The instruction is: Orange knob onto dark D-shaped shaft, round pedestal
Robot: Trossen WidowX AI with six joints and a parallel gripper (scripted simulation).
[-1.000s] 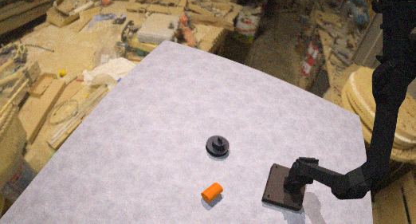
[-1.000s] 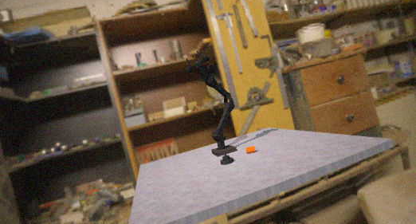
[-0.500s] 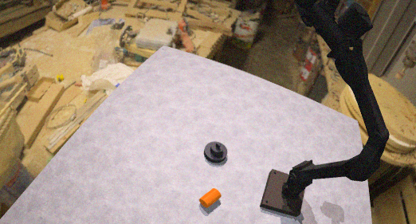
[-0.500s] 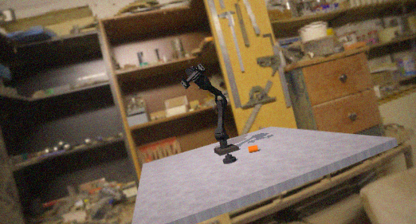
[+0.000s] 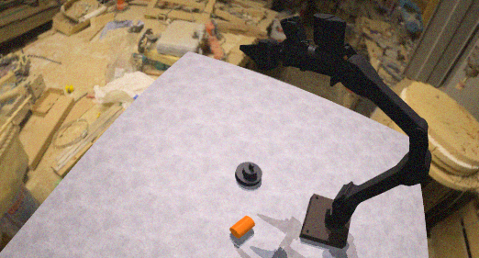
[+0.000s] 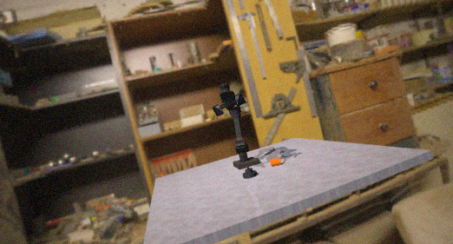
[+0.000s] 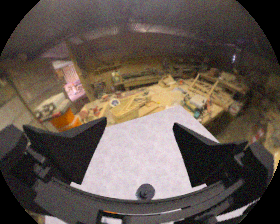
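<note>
Right now the orange knob is 10 cm behind my gripper tip, 25 cm to the left of it and 39 cm below it. From my gripper tip the other things lie so: round dark pedestal (8 cm behind, 5 cm to the left, 38 cm below).
</note>
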